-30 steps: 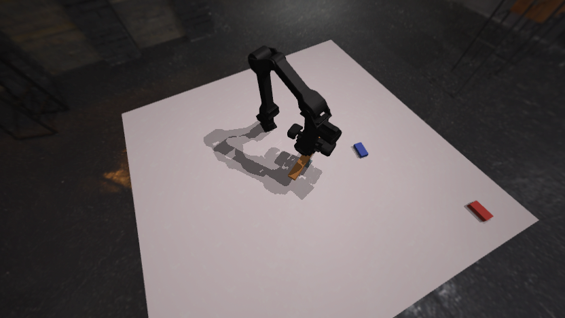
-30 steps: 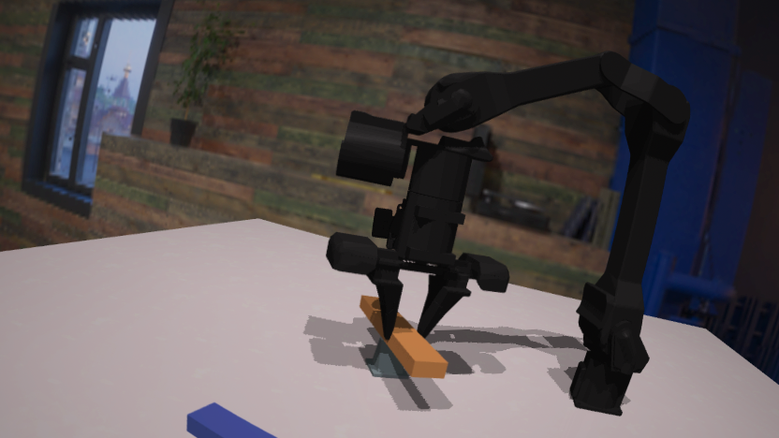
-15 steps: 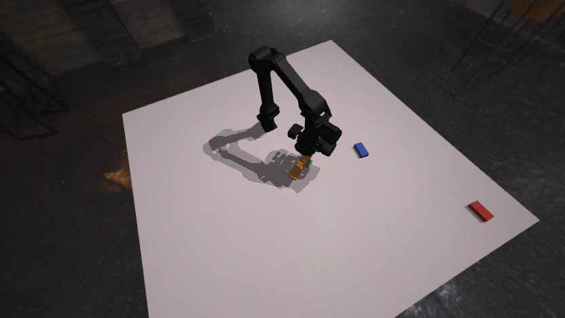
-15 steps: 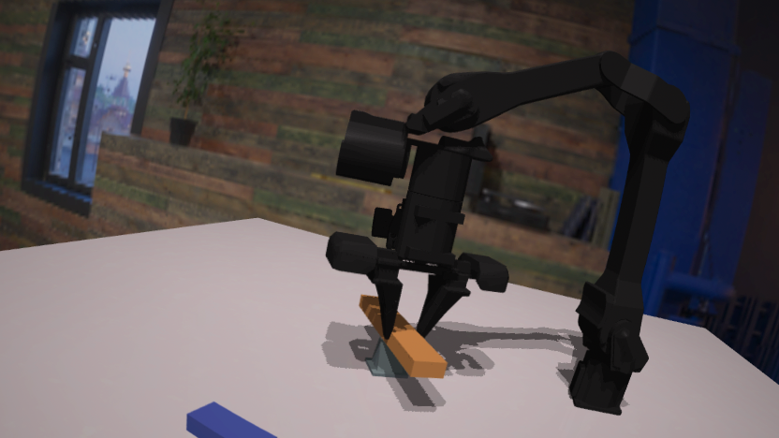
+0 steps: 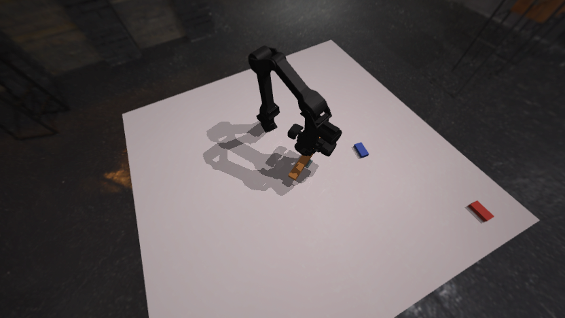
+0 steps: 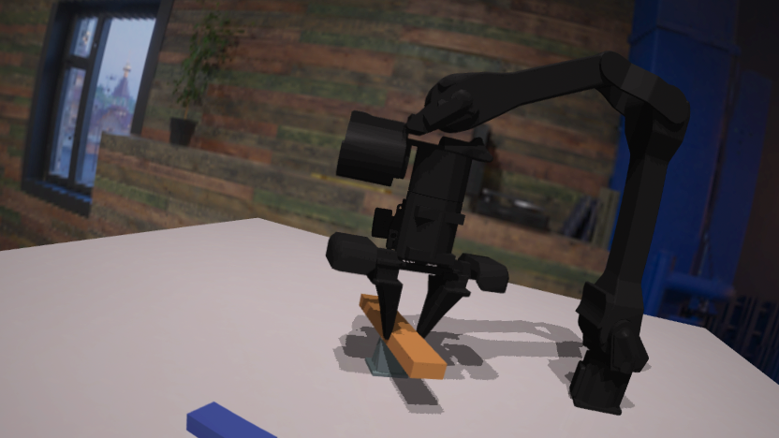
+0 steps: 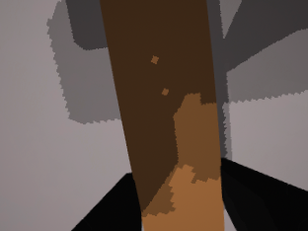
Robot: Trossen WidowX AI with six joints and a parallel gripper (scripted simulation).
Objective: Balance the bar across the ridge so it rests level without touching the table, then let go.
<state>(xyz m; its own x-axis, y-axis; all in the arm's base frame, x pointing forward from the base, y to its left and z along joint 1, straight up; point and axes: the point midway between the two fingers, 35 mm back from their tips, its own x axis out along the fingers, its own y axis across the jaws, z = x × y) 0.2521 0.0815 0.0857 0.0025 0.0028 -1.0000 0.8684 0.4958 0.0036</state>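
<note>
Right now the orange bar is 20 mm to the right of my gripper tip and 10 mm ahead of it. Also, from my gripper tip: blue block 210 mm to the left, 80 mm ahead, 40 mm below; red block 490 mm ahead, 420 mm to the left, 40 mm below.
</note>
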